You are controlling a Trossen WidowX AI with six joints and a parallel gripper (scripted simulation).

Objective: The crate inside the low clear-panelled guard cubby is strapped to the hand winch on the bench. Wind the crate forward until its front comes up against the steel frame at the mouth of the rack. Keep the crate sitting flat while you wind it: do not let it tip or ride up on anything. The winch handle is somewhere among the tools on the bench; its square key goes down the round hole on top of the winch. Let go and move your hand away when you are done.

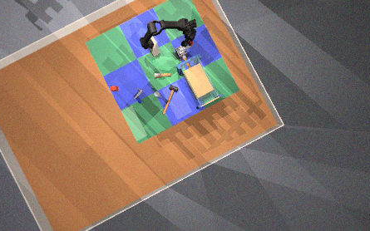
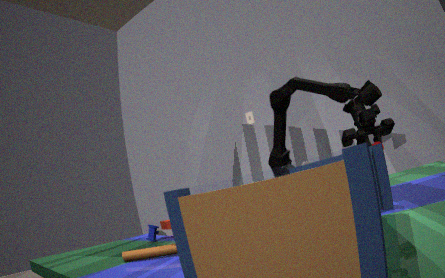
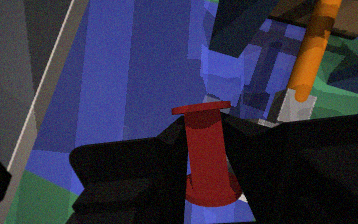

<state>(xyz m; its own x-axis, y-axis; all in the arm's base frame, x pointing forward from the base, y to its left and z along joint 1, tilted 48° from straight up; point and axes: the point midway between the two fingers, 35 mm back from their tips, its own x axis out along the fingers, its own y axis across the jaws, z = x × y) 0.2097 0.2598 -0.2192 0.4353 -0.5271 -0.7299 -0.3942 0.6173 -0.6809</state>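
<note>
My gripper tip is 4 cm past the winch, 11 cm to the left of it and 10 cm above it. Also, from my gripper tip: blue-framed guard cubby: 37 cm ahead, 13 cm to the right, 5 cm below; red grip: 2 cm behind, 1 cm to the right; blue piece: 17 cm ahead, 78 cm to the right, 10 cm below.
</note>
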